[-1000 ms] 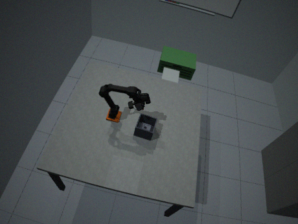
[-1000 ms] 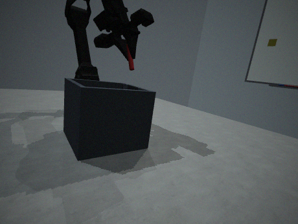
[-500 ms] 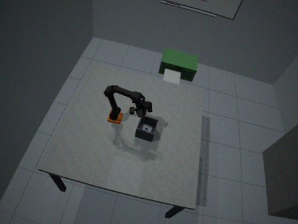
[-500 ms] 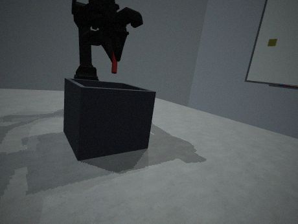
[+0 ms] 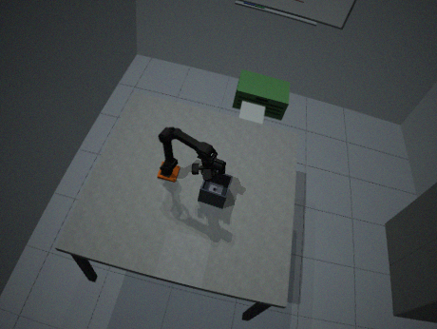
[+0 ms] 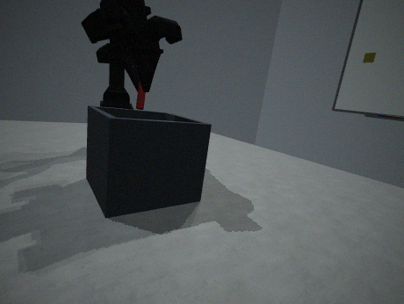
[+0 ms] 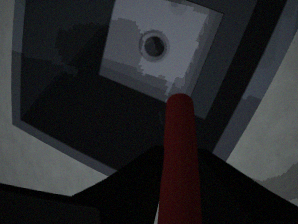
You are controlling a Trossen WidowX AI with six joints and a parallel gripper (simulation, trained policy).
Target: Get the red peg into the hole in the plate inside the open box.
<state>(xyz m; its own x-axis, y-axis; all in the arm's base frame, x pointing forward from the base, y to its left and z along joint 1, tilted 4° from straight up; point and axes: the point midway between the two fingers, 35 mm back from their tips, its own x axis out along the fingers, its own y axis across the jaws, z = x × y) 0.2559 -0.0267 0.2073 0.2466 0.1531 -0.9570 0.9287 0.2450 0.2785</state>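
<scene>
My gripper tip is now 50 mm short of the plate, 10 mm to the left of it and 130 mm above it. The rest, counted from my gripper tip: red peg: 10 mm above.
</scene>
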